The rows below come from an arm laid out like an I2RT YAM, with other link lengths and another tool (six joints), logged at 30 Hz.
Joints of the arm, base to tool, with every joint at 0 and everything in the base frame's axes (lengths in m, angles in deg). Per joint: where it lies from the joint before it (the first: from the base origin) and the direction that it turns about. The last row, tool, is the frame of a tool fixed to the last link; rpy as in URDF.
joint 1: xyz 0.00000 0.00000 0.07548 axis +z
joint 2: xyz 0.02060 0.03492 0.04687 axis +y
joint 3: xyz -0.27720 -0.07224 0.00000 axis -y
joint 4: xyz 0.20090 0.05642 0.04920 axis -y
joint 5: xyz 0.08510 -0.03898 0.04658 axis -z
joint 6: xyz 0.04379 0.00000 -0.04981 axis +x
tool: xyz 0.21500 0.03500 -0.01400 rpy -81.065 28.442 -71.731
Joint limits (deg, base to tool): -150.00..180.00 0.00..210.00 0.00..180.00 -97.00..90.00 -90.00..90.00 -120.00..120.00
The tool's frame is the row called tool.
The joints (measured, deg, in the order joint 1, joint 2, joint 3, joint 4, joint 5, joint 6), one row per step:
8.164 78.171 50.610 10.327 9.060 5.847
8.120 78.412 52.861 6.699 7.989 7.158
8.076 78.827 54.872 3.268 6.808 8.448
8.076 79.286 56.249 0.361 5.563 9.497
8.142 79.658 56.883 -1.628 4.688 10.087
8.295 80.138 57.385 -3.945 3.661 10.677
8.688 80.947 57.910 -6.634 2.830 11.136
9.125 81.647 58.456 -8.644 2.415 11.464
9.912 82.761 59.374 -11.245 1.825 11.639
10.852 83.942 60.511 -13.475 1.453 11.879
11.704 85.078 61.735 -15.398 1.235 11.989
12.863 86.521 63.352 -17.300 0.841 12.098
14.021 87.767 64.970 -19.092 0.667 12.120
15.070 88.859 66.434 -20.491 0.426 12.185
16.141 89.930 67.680 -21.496 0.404 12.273
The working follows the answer.
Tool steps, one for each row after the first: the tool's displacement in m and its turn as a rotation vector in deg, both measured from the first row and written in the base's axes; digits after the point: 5 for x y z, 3 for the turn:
-0.00099 0.00464 -0.00111 1.347 1.631 0.573
-0.00254 0.00968 -0.00458 2.700 3.509 1.205
-0.00532 0.01518 -0.01122 3.849 5.573 1.963
-0.00853 0.01940 -0.01896 4.493 7.366 2.568
-0.01353 0.02478 -0.03031 5.135 9.752 3.342
-0.01992 0.03102 -0.04582 5.501 12.813 4.144
-0.02456 0.03590 -0.05659 5.669 15.035 4.682
-0.03070 0.04416 -0.07013 5.637 17.922 5.724
-0.03524 0.05285 -0.08026 5.582 20.280 6.708
-0.03846 0.06027 -0.08783 5.385 22.174 7.546
-0.04099 0.07115 -0.09432 5.198 24.001 8.838
-0.04327 0.08106 -0.09888 4.846 25.488 9.995
-0.04485 0.09056 -0.10171 4.626 26.593 11.108
-0.04579 0.09946 -0.10451 4.327 27.472 12.055

Tool pose at each row, in the base's axes (x y z in m, rotation vector in deg; rounded; the steps above come from the unrounded poses):
0.48998 0.04520 0.22872 -54.687 83.375 -31.132
0.48899 0.04984 0.22762 -54.653 84.710 -28.999
0.48744 0.05488 0.22415 -54.735 86.212 -26.701
0.48466 0.06038 0.21750 -55.119 87.759 -24.368
0.48145 0.06459 0.20976 -55.689 89.072 -22.640
0.47645 0.06998 0.19841 -56.586 90.794 -20.505
0.47006 0.07622 0.18291 -57.964 93.037 -18.222
0.46542 0.08110 0.17213 -59.006 94.667 -16.647
0.45928 0.08936 0.15859 -60.788 96.534 -14.508
0.45474 0.09805 0.14846 -62.350 97.957 -12.652
0.45153 0.10547 0.14090 -63.761 99.042 -11.225
0.44899 0.11635 0.13440 -65.441 99.772 -9.463
0.44671 0.12625 0.12984 -67.045 100.265 -8.091
0.44513 0.13576 0.12701 -68.367 100.460 -6.836
0.44419 0.14466 0.12421 -69.563 100.556 -5.881

